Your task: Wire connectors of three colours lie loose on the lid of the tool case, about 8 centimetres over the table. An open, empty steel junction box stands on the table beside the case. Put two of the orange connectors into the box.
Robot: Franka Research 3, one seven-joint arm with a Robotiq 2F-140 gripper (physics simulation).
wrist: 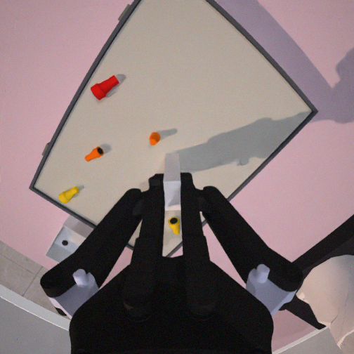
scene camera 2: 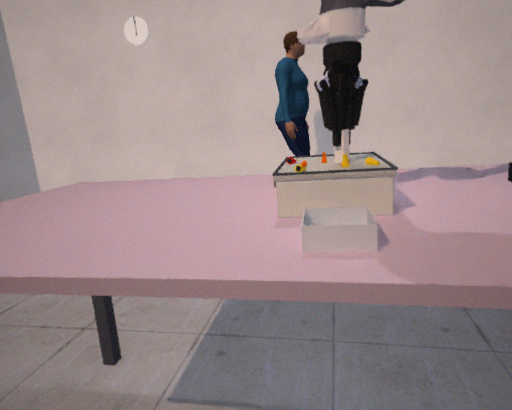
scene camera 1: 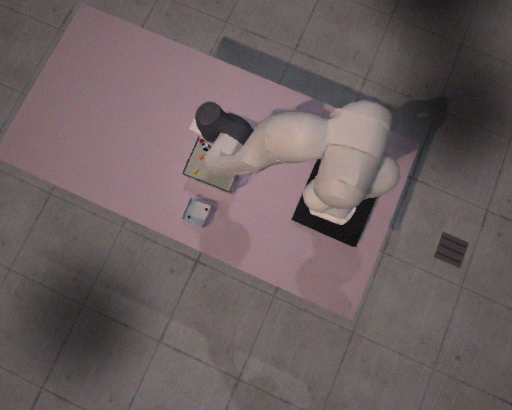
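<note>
An orange connector (scene camera 2: 324,158) (wrist: 155,138) stands upright on the tool case lid (scene camera 1: 215,180) (wrist: 200,60). Another orange connector (scene camera 2: 304,164) (wrist: 94,154) lies on the lid near its edge, between red and yellow connectors. My gripper (scene camera 2: 341,152) (wrist: 172,165) is shut with nothing seen between its fingers. Its pale fingertips are low over the lid, near the upright orange connector. They hide the lid directly beneath and behind them. The steel junction box (scene camera 1: 192,206) (scene camera 2: 340,238) (wrist: 60,250) stands beside the case, open; no connector shows inside it in scene camera 1.
A red connector (scene camera 2: 291,160) (wrist: 104,88) lies on the lid. Yellow connectors show at the left (wrist: 69,194) and behind the fingers (wrist: 174,225); in scene camera 2 one yellow connector (scene camera 2: 372,161) lies at the right. A person (scene camera 2: 292,95) stands beyond the table.
</note>
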